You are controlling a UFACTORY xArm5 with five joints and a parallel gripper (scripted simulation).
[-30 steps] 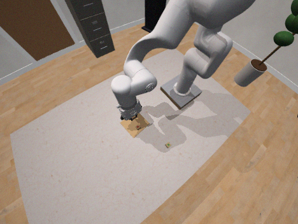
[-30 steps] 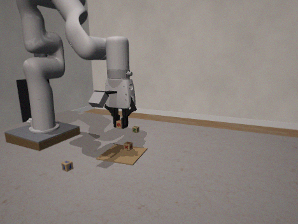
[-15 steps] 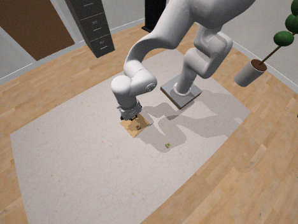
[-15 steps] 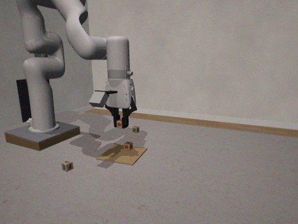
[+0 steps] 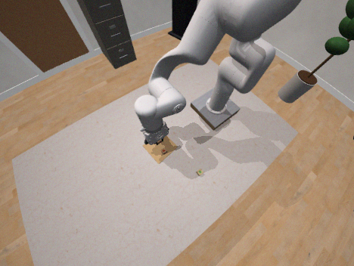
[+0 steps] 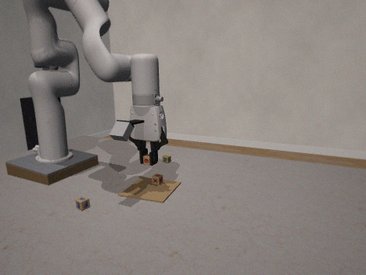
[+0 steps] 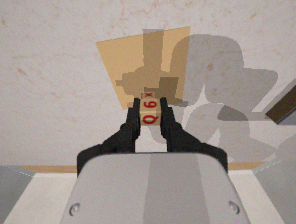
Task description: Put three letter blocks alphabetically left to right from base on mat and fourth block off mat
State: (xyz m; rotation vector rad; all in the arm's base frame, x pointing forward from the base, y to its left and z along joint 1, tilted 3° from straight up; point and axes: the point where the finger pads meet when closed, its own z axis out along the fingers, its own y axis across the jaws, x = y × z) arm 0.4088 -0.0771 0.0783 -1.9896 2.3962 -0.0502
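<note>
Right now my hand is 10 cm above the tan mat. From my hand the other things lie so: blue-lettered block (13 cm behind, 15 cm to the right, 9 cm below).
</note>
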